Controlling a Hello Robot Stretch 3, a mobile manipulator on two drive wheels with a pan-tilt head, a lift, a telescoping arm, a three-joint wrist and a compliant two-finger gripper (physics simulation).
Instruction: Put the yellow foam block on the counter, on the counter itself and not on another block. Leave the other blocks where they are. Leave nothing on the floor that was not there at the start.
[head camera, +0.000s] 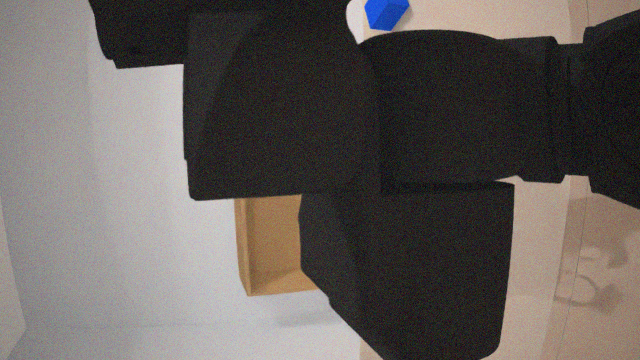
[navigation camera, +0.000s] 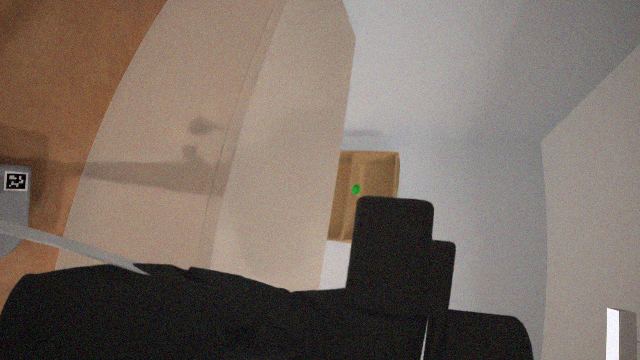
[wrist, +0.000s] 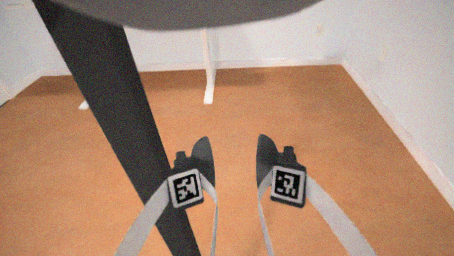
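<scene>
The yellow foam block does not show in these views. The beige counter runs along the wall, partly hidden by the dark robot parts in the head view. A blue block sits on the counter near its wall-side edge. A small green block is in the wooden wall shelf in the navigation view. My gripper is open in the wrist view, with a gap between its fingertips and no block in it, and points out over the floor.
The wooden shelf hangs on the wall behind the counter. Dark arm and wrist parts cover much of the head view. A white table leg stands on the orange floor near the far wall in the wrist view.
</scene>
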